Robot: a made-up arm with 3 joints. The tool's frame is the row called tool.
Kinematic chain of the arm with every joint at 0, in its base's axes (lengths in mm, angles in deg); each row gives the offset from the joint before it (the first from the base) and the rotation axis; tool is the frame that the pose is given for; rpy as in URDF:
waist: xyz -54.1 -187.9 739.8 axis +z
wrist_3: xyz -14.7 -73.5 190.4 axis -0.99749 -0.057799 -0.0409
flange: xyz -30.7 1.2 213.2 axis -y
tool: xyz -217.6 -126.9 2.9 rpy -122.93 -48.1 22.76
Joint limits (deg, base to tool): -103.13..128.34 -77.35..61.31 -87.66..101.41
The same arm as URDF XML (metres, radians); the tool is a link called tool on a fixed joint. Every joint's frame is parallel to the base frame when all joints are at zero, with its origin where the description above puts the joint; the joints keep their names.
<robot name="arm">
  <link name="base"/>
  <link name="link1"/>
  <link name="link2"/>
  <link name="link3"/>
  <link name="tool"/>
  <joint name="waist" type="revolute">
    <parent link="base"/>
    <child link="link1"/>
    <origin xyz="-0.0541 -0.1879 0.7398"/>
    <axis xyz="0 0 1"/>
    <limit lower="-1.8" upper="2.24"/>
  </joint>
  <joint name="wrist_3" type="revolute">
    <parent link="link1"/>
    <child link="link2"/>
    <origin xyz="-0.0147 -0.0735 0.1904"/>
    <axis xyz="-0.99749 -0.057799 -0.0409"/>
    <limit lower="-1.35" upper="1.0701"/>
  </joint>
  <joint name="flange" type="revolute">
    <parent link="link2"/>
    <child link="link3"/>
    <origin xyz="-0.0307 0.0012 0.2132"/>
    <axis xyz="0 -1 0"/>
    <limit lower="-1.53" upper="1.7699"/>
  </joint>
  <joint name="tool_joint" type="fixed">
    <parent link="link3"/>
    <child link="tool"/>
    <origin xyz="-0.2176 -0.1269 0.0029" rpy="-2.1455 -0.8395 0.3972"/>
  </joint>
</robot>

